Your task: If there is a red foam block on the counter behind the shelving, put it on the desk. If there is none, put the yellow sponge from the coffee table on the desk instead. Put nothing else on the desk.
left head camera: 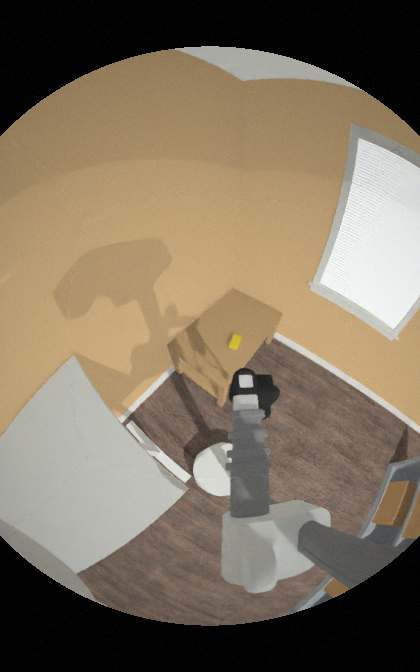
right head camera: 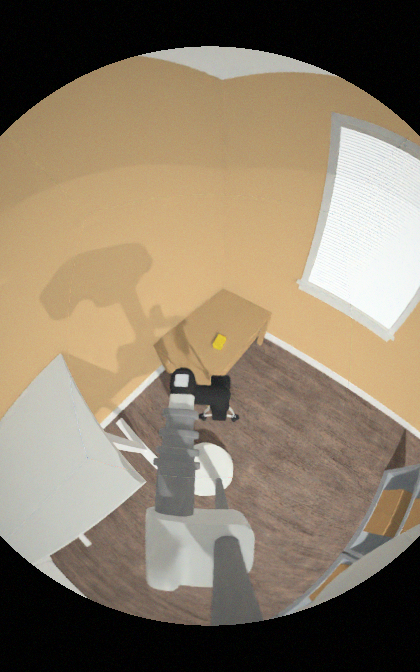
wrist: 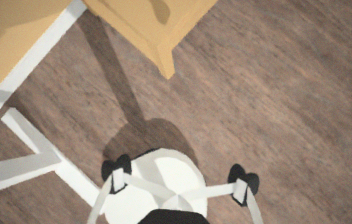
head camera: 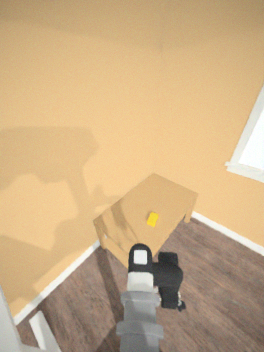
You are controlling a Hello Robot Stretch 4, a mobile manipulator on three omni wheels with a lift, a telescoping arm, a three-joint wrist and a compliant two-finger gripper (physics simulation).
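Frame: origin at the robot's base, x ahead, y left, z up, level; metres.
Seen in the pictures: gripper, fingertip midpoint: [wrist: 179,171].
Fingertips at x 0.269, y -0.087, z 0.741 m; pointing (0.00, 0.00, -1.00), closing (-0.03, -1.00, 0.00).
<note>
A point is followed by its place in that frame.
The yellow sponge [head camera: 152,219] @(x 0.874, y -0.090, z 0.468 m) [left head camera: 235,342] [right head camera: 219,342] lies on the wooden coffee table [head camera: 175,192] @(x 1.243, y -0.344, z 0.423 m) [left head camera: 255,310] [right head camera: 245,310], which stands in the corner of the room. In the wrist view a corner of the coffee table [wrist: 150,37] @(x 0.561, y 0.014, z 0.423 m) shows at the top. My gripper [right head camera: 219,417] [wrist: 179,171] @(x 0.269, y -0.087, z 0.741 m) is open, with its fingers wide apart and no thing between them. It hangs above the floor, on the near side of the coffee table. The white desk [left head camera: 85,470] [right head camera: 65,465] stands at the left. No red foam block and no counter show in these views.
Grey shelving [left head camera: 367,532] [right head camera: 361,542] with brown boxes stands at the lower right. White desk legs [head camera: 44,330] [wrist: 75,180] stand on the floor at the left. My round white base [left head camera: 212,470] [right head camera: 215,462] [wrist: 192,175] @(x 0.128, y -0.135, z 0.186 m) is under the arm. A window [left head camera: 375,240] [right head camera: 365,230] is in the right wall.
</note>
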